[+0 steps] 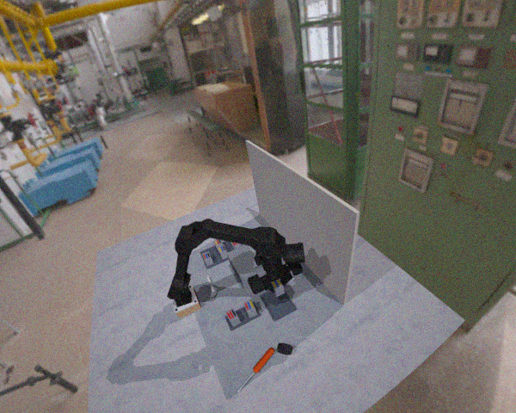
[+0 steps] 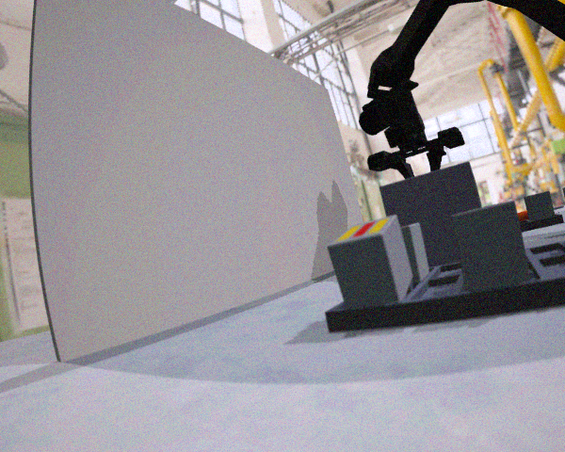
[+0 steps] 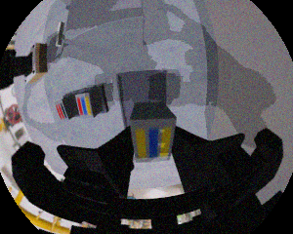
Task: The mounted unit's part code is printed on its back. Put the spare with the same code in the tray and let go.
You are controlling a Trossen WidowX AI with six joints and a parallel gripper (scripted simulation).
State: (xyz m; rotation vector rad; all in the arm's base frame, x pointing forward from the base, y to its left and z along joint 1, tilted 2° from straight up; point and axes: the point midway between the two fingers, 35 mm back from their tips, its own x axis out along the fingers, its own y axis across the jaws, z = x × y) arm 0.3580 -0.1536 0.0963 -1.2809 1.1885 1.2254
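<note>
My gripper tip is 1 cm past the flat dark tray, 1 cm to the right of it and 10 cm above it. Also, from my gripper tip: rack: 15 cm behind, 1 cm to the left, 9 cm below; grey mounted unit: 7 cm behind, 21 cm to the left, 5 cm below; tall wall panel: 17 cm ahead, 23 cm to the left, 13 cm above.
</note>
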